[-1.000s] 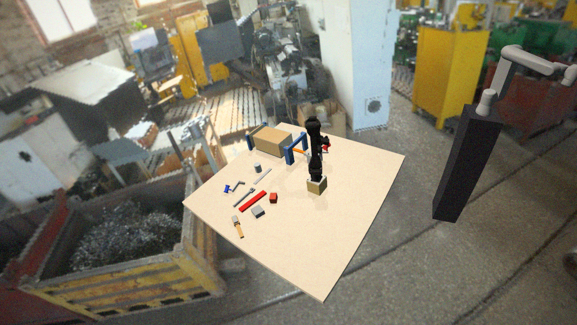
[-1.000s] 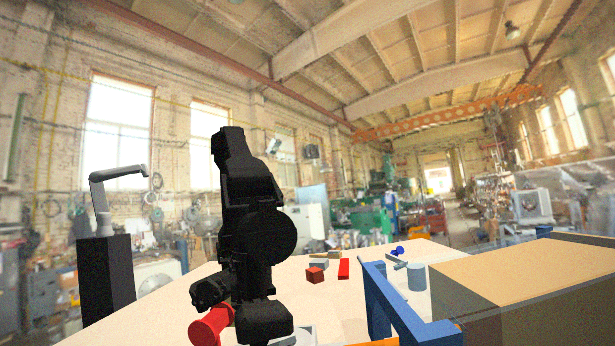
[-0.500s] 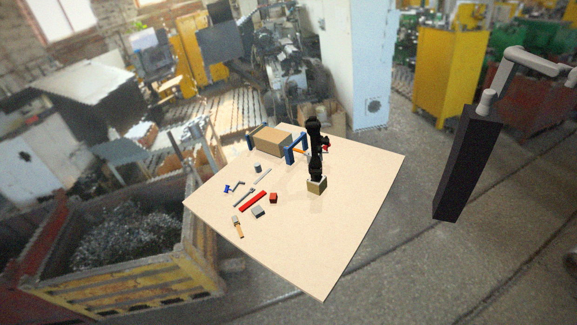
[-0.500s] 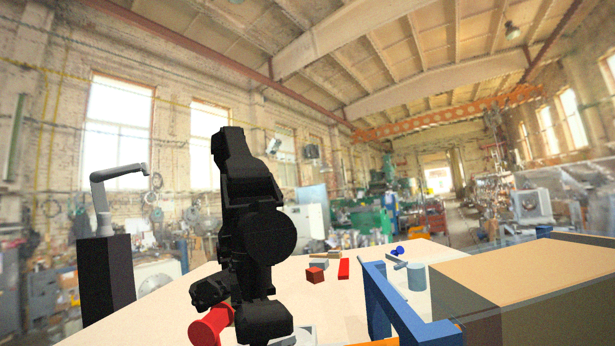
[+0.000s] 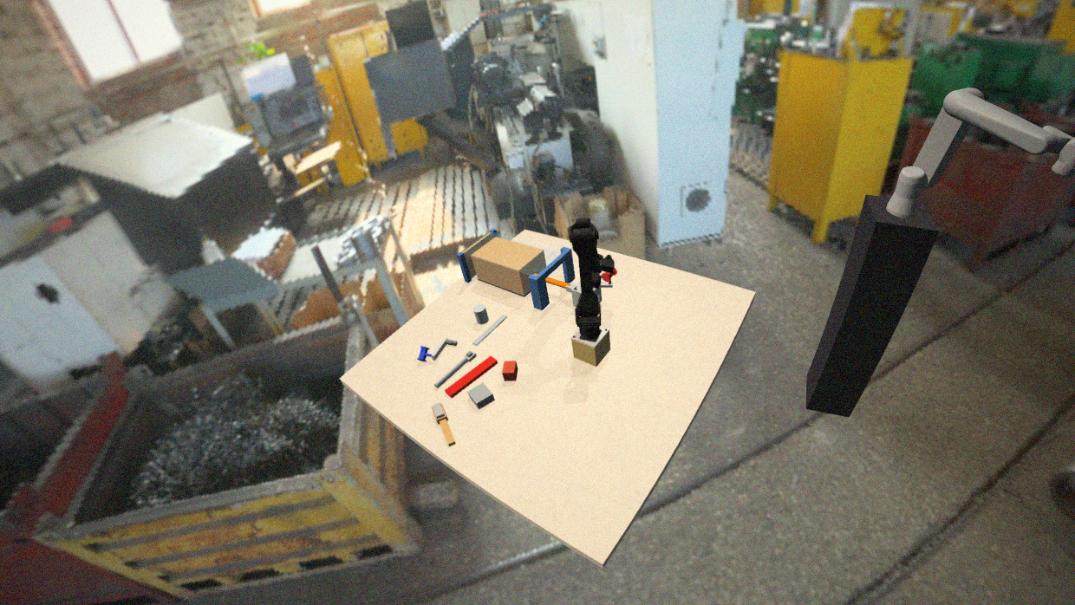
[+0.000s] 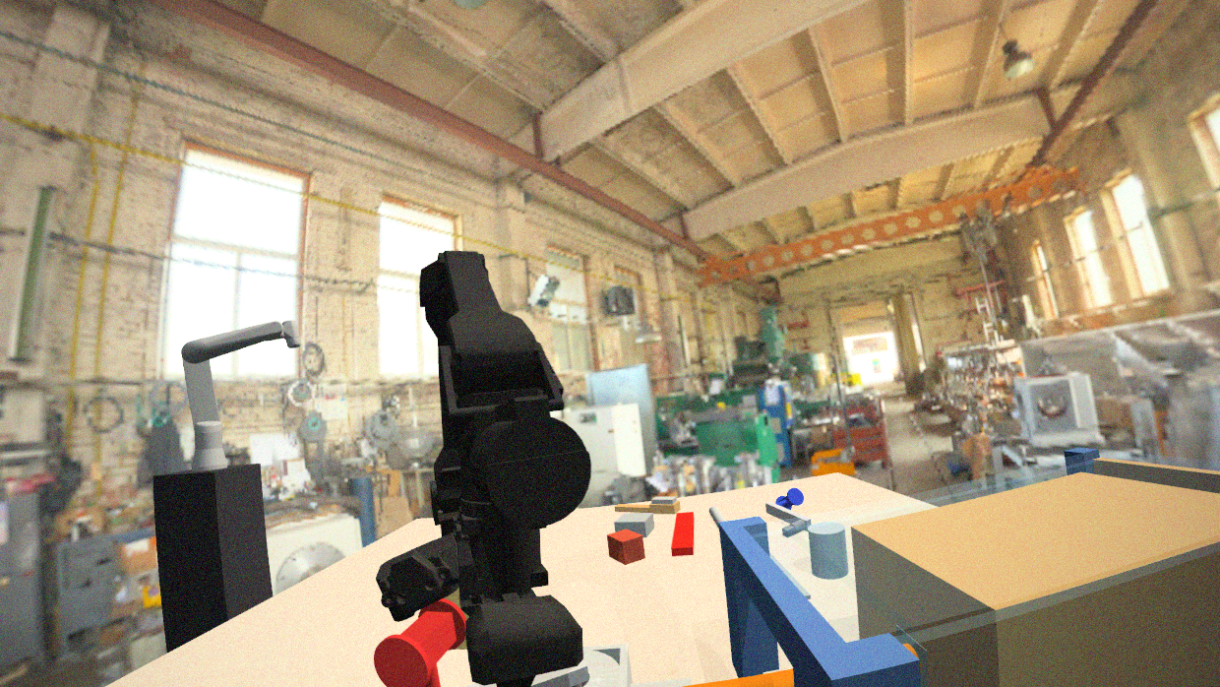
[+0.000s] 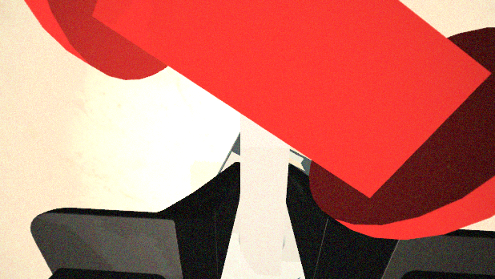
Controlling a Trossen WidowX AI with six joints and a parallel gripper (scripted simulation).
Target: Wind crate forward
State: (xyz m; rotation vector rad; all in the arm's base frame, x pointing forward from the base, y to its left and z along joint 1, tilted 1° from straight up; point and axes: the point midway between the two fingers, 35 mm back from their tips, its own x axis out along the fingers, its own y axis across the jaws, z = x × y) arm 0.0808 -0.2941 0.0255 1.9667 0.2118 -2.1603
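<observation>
Right now the red-knobbed winch handle is 10 mm behind my gripper tip and 20 mm above it. Also, from my gripper tip: red knob 50 mm behind, 10 mm to the right, 50 mm above; blue steel frame 200 mm ahead, 20 mm to the right, 20 mm above; grey winch 30 mm ahead, 10 mm to the left, 60 mm below.
</observation>
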